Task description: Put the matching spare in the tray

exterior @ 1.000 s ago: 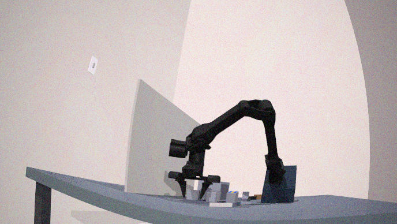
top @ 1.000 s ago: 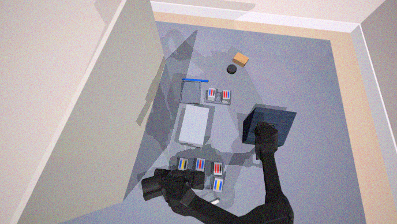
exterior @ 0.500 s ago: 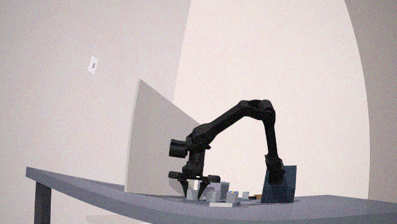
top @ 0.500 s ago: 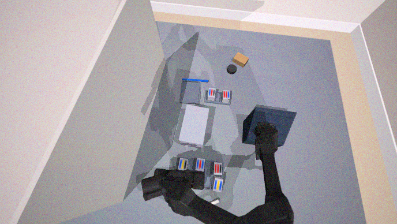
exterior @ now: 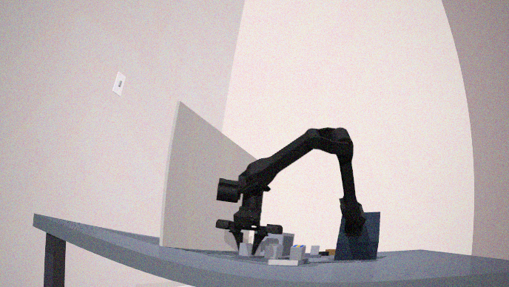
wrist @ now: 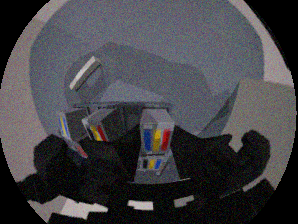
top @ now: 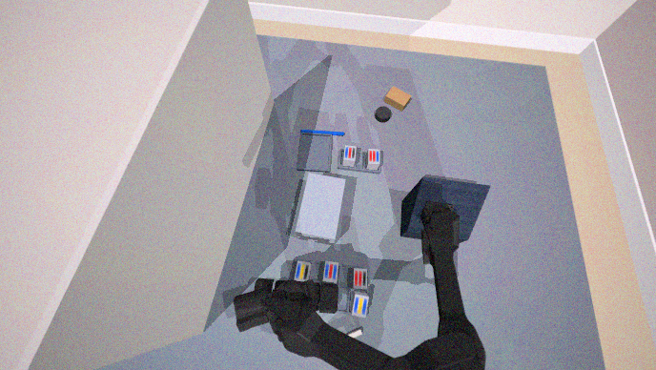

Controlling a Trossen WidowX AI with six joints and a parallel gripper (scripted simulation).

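Now: gripper tip 23 cm to the left of the tall panel, 21 cm below it and 21 cm short of it. The rest, counted from my gripper tip: mounted unit: 21 cm to the right, 3 cm above, 2 cm behind; then dark puck: 58 cm to the right, 17 cm behind, 1 cm below; then grey spare: 2 cm above.
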